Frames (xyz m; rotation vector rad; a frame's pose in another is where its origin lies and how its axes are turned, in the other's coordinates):
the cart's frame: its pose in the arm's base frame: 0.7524 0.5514 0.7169 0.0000 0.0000 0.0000
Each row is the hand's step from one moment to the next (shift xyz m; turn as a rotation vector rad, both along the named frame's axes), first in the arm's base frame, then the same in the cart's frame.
Working: the arm's base frame: its pose in the cart's frame: -0.7524 -0.5514 -0.7169 0.0000 0.0000 0.0000

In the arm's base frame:
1: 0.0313 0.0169 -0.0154 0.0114 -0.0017 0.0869
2: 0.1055 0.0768 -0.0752 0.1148 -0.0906 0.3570
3: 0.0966 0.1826 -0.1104 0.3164 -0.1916 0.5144
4: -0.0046 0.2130 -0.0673 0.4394 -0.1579 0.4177
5: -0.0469 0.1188 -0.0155 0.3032 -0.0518 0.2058
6: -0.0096 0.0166 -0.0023 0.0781 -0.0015 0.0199
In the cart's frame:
1: 0.0313 0.0169 -0.0154 0.0114 -0.0017 0.0869
2: 0.1055 0.0768 -0.0752 0.1148 -0.0906 0.3570
3: 0.0966 0.1826 -0.1104 0.3164 -0.1916 0.5144
4: -0.0046 0.2130 -0.0673 0.4394 -0.1579 0.4177
5: -0.0469 0.1188 -0.0155 0.3032 -0.0518 0.2058
6: -0.0096 0.0166 -0.0023 0.0781 -0.0015 0.0199

